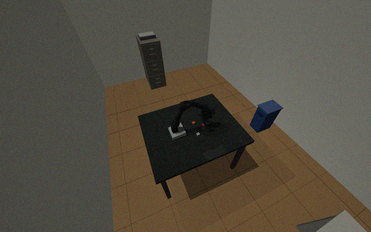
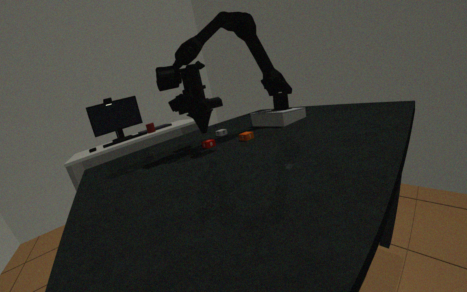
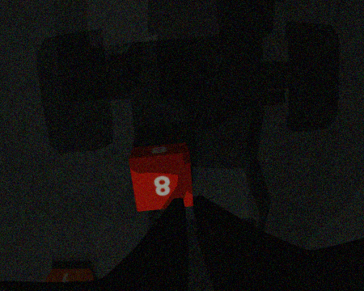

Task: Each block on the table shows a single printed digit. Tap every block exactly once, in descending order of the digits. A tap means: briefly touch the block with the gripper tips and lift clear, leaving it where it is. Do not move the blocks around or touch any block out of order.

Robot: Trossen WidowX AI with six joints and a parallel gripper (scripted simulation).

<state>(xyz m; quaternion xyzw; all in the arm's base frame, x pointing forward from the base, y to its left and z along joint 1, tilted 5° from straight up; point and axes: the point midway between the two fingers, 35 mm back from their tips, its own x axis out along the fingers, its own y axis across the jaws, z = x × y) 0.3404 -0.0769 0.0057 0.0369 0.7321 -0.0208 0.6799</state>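
Now: the red block 1 cm to the left of my gripper tip and 3 cm below it. From my gripper tip the other things lie so: orange block: 8 cm behind, 10 cm to the left, 3 cm below; then white block: 12 cm behind, 7 cm to the right, 3 cm below.
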